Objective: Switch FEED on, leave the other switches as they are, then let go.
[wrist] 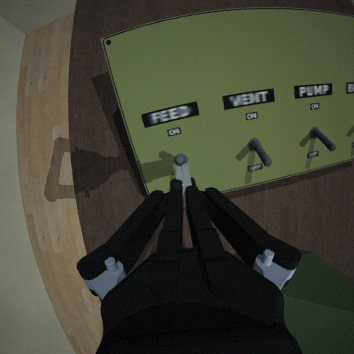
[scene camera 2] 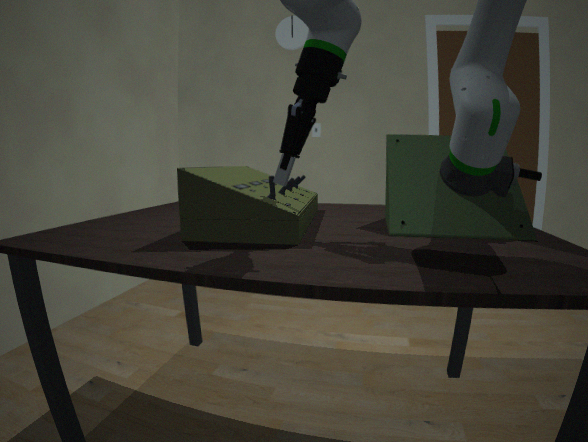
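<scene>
The yellow-green switch box stands on the table. The FEED lever stands about vertical, tilted back up the sloping panel toward its ON label. The VENT lever and PUMP lever lean down toward their OFF labels; the BRAKE lever is cut off at the right edge of the wrist view. My gripper is shut and empty. Its fingertips are low over the panel, right against or very near the front, OFF side of the FEED lever. The FEED OFF label is hidden behind them.
A larger green sloped housing stands on the dark table to the right in the scene view. Another grey arm part hangs in front of it. The VENT lever is the nearest neighbour beside the FEED lever.
</scene>
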